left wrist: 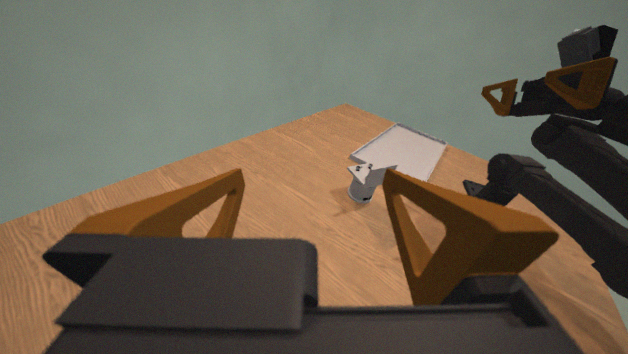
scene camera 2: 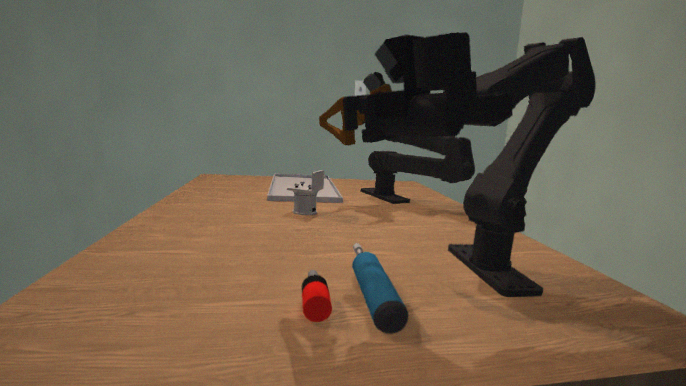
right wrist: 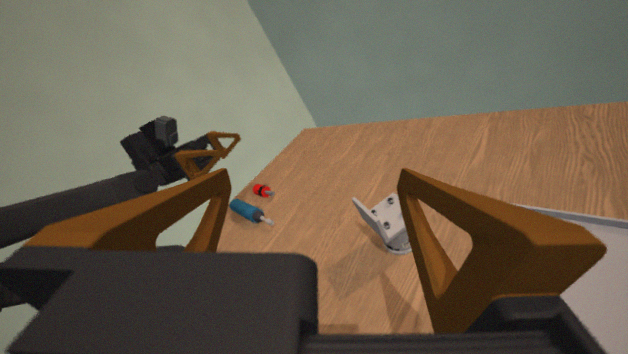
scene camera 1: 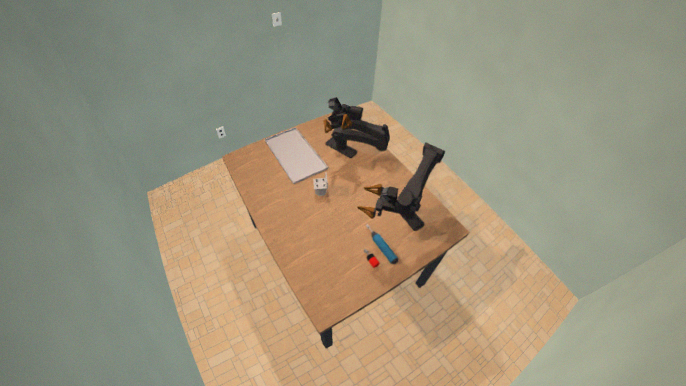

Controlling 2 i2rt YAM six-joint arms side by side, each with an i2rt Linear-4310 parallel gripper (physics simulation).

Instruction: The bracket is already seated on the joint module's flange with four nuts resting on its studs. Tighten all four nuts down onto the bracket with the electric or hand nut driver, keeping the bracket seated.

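Places are measured from the left arm's base along level axes (x ahead, y left, z up), in metres.
Pixels of known places: left gripper, fingertip midpoint: (left wrist: 313, 176) (scene camera 2: 340, 118) (right wrist: 230, 144) (scene camera 1: 361, 197); right gripper, fingertip midpoint: (left wrist: 510, 84) (right wrist: 314, 178) (scene camera 1: 333, 130); left arm's base, link origin: (scene camera 2: 488, 269) (scene camera 1: 407, 214); right arm's base, link origin: (scene camera 2: 383, 196) (scene camera 1: 341, 148).
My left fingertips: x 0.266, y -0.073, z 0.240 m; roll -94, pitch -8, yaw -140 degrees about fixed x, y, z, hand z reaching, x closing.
Observation:
Ahead of a thing's pixels: the offset from my left fingertips to its top centre. "pt": to the spot under its first point. Level surfaces: height alone.
The grey joint module {0.166 m down, 0.041 m ahead, 0.287 m right} (scene camera 1: 320, 191) (scene camera 2: 304, 204) (left wrist: 361, 193) stands upright on the table. The L-shaped bracket (scene camera 2: 318, 181) (right wrist: 370, 219) sits on its top, with small dark nuts on the studs. The blue electric driver {pt 0.201 m down, 0.032 m back, 0.175 m left} (scene camera 1: 384, 247) (scene camera 2: 378, 287) (right wrist: 246, 210) and the red hand driver {0.206 m down, 0.043 m ahead, 0.175 m left} (scene camera 1: 372, 260) (scene camera 2: 316, 298) (right wrist: 260, 190) lie on the table, apart from each other. My left gripper (scene camera 1: 366, 200) (left wrist: 313, 176) is open and empty, above the table between module and drivers. My right gripper (scene camera 1: 336, 124) (right wrist: 314, 178) is open and empty, raised beyond the tray's near side.
A shallow grey tray {0.224 m down, 0.037 m ahead, 0.616 m right} (scene camera 1: 310, 176) (scene camera 2: 305, 200) (left wrist: 396, 125) lies behind the module in scene camera 2. The wooden table {0.240 m down} (scene camera 1: 280, 215) (scene camera 2: 200, 280) carries both arms along its right side. The left arm's base (scene camera 2: 495, 275) is right of the blue driver.

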